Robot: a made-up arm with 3 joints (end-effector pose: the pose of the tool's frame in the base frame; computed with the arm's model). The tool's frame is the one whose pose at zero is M. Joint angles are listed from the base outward.
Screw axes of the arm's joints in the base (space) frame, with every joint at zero. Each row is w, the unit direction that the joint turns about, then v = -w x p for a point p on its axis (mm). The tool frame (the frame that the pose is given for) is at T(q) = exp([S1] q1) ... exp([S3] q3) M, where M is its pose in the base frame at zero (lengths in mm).
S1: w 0 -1 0 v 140.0 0.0 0.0
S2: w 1 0 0 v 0.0 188.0 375.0
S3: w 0 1 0 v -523.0 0.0 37.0
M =
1 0 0 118.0
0 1 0 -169.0
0 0 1 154.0
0 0 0 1
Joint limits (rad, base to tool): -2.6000..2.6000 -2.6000..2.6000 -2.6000..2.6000
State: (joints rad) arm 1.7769 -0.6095 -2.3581
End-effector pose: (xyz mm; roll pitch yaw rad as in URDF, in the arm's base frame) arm -505.2 168.1 279.6 2.9396 0.9474 2.3773
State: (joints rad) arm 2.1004 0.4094 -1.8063
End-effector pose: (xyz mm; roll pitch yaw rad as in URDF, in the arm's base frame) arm -698.3 -385.0 167.9 -2.8732 0.7102 -2.6058
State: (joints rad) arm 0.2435 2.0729 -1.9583
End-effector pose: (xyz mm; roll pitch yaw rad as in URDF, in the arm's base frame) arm 346.4 -955.8 189.1 1.6257 0.5510 -1.8800
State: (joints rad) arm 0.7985 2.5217 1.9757
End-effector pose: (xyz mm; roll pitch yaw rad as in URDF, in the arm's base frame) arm -116.6 -778.5 -212.8 0.4308 -0.2422 2.5592
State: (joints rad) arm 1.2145 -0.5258 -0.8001
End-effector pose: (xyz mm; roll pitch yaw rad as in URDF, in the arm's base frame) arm 66.6 -128.5 497.4 -2.7795 -1.0538 2.3254
